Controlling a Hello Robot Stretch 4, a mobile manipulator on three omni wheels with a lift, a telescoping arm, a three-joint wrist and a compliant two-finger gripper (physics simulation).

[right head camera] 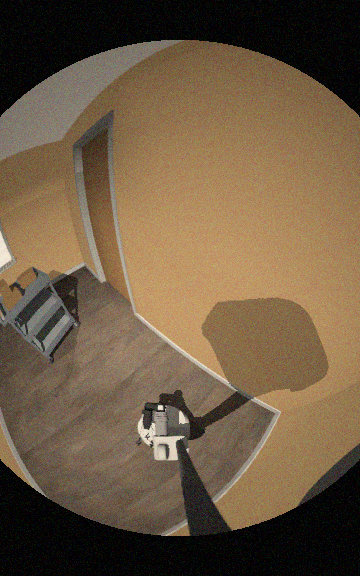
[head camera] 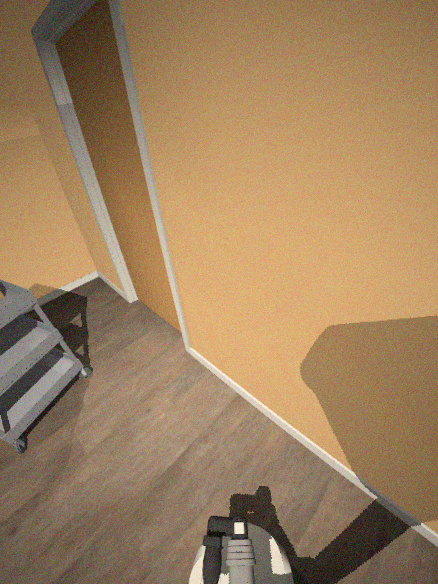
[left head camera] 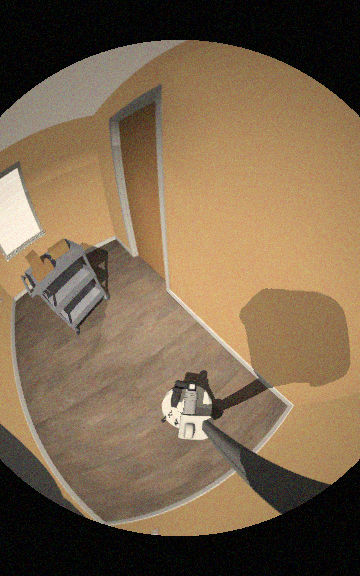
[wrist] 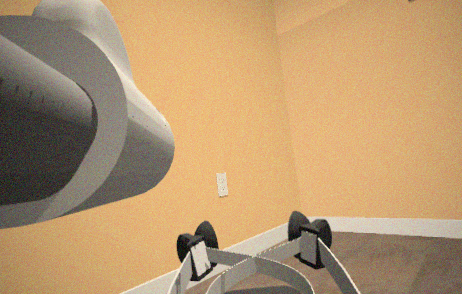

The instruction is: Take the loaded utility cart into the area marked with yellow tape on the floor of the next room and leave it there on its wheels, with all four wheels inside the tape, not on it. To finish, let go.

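Frame: origin at the robot's base, x up, y left, z back, level; metres.
Seen in the pictures: gripper, between the fingertips: (right head camera: 144, 446) (left head camera: 168, 424) (wrist: 252, 234).
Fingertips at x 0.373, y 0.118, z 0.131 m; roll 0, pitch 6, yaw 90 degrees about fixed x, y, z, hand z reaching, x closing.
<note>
Offsets run from my fingertips to a thing's top centre. "*": to the spot under its first point.
The grey three-shelf utility cart (head camera: 30, 357) (left head camera: 75, 282) (right head camera: 42, 312) stands upright on its wheels near the far left corner, left of the doorway. Brown boxes (left head camera: 36, 265) (right head camera: 27, 278) rest on its top shelf. In the head view the cart is cut off by the left edge. Its handle @[* dx +0.459, dy +1.348, dz -0.671 m] (left head camera: 28, 285) is on the side away from the doorway. My gripper (wrist: 252, 234) is open and empty in the wrist view, its two fingertips well apart, facing a wall corner. It is far from the cart. Yellow floor tape does not show in these views.
A doorway with a grey frame (head camera: 151, 175) (left head camera: 161, 200) (right head camera: 118, 215) stands in the wall right of the cart. White baseboard (head camera: 280, 422) runs along the wall from it towards my right. A bright window (left head camera: 20, 215) is behind the cart. A wall outlet @[dx +0.056, dy -0.005, dz +1.215 m] (wrist: 222, 185) shows beyond the fingers.
</note>
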